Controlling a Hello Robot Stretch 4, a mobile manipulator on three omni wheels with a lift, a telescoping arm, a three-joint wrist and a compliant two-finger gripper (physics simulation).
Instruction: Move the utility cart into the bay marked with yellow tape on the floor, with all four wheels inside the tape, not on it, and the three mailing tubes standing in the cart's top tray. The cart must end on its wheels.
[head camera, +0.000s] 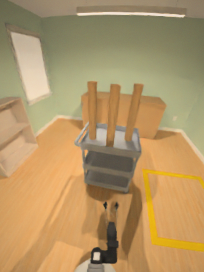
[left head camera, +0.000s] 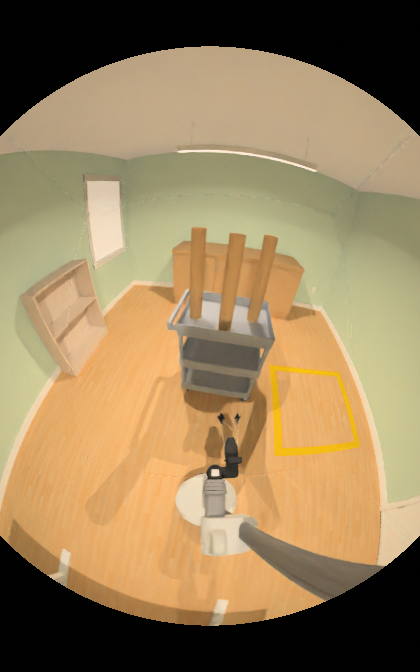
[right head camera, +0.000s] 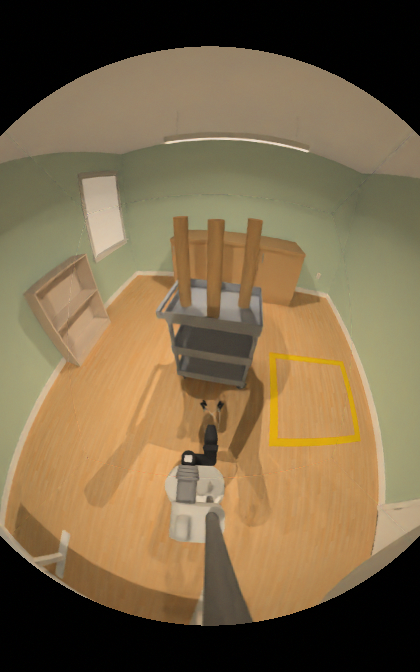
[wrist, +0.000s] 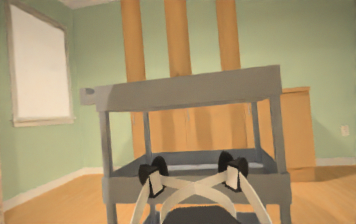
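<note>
The grey utility cart (head camera: 108, 163) (left head camera: 220, 367) (right head camera: 212, 351) (wrist: 195, 188) stands upright ahead of my gripper, with its push handle at the left end. Three brown mailing tubes (head camera: 114, 115) (left head camera: 232, 280) (right head camera: 215, 267) (wrist: 178, 40) stand in its top tray, leaning slightly. The yellow tape bay (head camera: 151, 210) (left head camera: 276, 415) (right head camera: 273, 400) lies on the floor to the right of the cart, and the cart is outside it. My gripper (head camera: 111, 205) (left head camera: 229, 418) (right head camera: 212, 405) (wrist: 192, 166) is open and empty, in front of the cart's near side and apart from it. The cart's far wheels are hidden.
A wooden cabinet (head camera: 156, 116) (left head camera: 285, 285) (right head camera: 285, 272) (wrist: 298, 135) stands by the back wall behind the cart. An open bookshelf (head camera: 27, 125) (left head camera: 50, 342) (right head camera: 52, 335) stands at the left wall. The right wall runs close beyond the bay.
</note>
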